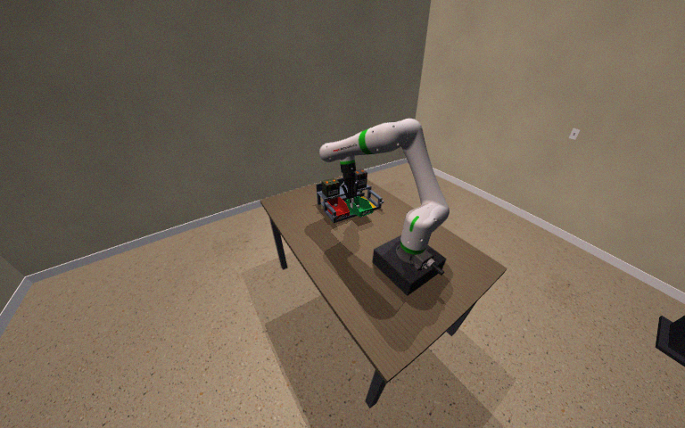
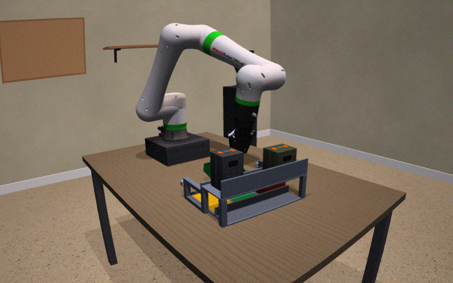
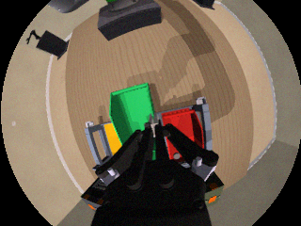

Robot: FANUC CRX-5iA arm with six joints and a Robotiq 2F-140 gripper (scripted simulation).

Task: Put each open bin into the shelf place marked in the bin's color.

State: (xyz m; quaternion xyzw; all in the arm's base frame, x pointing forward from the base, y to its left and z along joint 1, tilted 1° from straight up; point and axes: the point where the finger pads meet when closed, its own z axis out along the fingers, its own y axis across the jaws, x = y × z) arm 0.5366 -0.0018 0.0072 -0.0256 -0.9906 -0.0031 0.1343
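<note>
My hand is 50 mm to the left of the green bin, 40 mm above it and 20 mm past it. Also, from my hand: olive box: 180 mm ahead, 60 mm to the left, 40 mm above; black box: 170 mm to the right, 160 mm ahead, 50 mm above; red bin: 80 mm ahead, 60 mm to the left, 60 mm below.
</note>
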